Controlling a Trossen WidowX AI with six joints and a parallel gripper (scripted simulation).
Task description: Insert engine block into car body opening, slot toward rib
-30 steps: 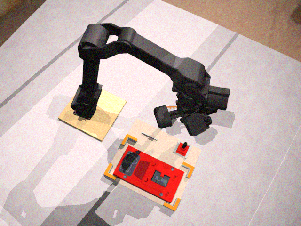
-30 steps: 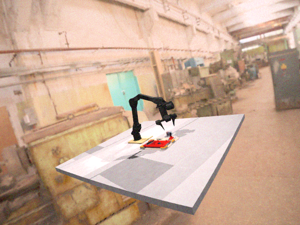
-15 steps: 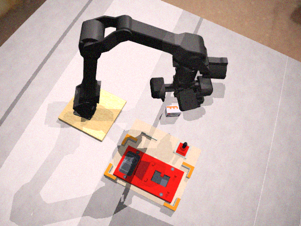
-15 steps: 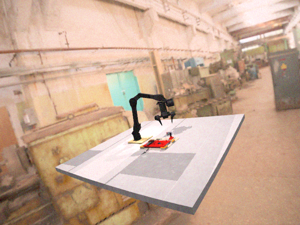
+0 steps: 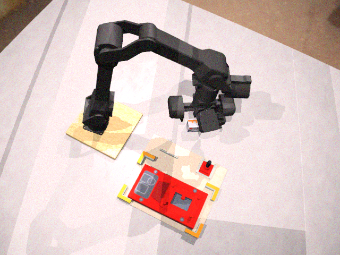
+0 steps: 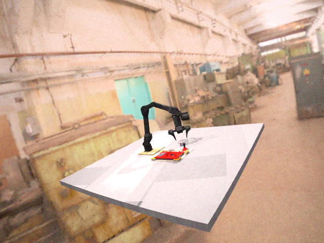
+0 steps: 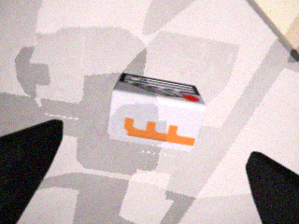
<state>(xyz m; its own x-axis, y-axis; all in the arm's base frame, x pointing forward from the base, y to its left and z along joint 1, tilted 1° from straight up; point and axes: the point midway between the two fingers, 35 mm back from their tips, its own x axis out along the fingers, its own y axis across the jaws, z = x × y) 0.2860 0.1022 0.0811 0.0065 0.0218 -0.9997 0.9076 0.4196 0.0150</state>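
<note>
My gripper tip is now 40 mm above the engine block.
</note>
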